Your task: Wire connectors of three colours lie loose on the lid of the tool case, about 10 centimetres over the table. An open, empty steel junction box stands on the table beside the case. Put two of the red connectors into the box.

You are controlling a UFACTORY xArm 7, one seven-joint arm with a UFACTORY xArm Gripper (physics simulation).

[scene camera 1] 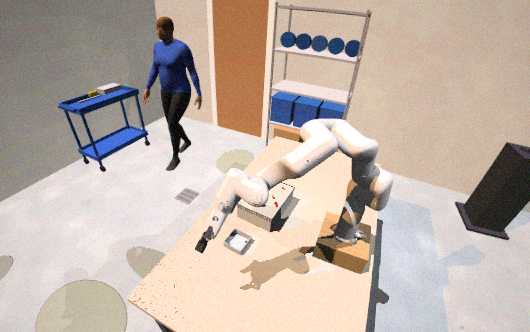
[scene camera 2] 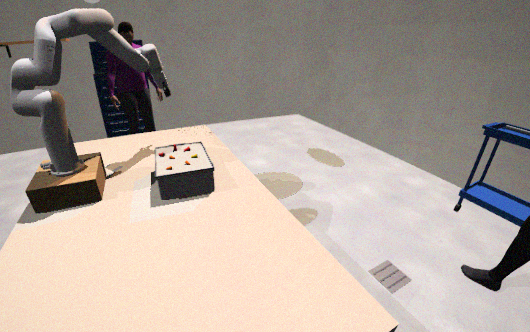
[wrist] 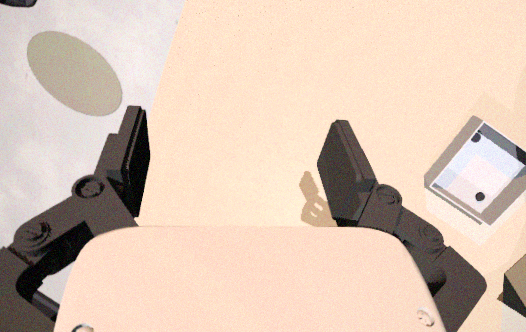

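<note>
Three red connectors lie loose on the pale lid of the tool case; one red connector also shows in scene camera 1, where the arm hides part of the lid. Several orange connectors and a yellow connector lie among them. The open steel junction box stands beside the case, empty but for dark round spots on its floor. My gripper is open and empty, above the table and off to one side of the box.
The robot's wooden base block stands on the table. A person in blue stands on the floor by a blue cart; a person in purple stands beyond the table. A shelf rack stands at the back wall.
</note>
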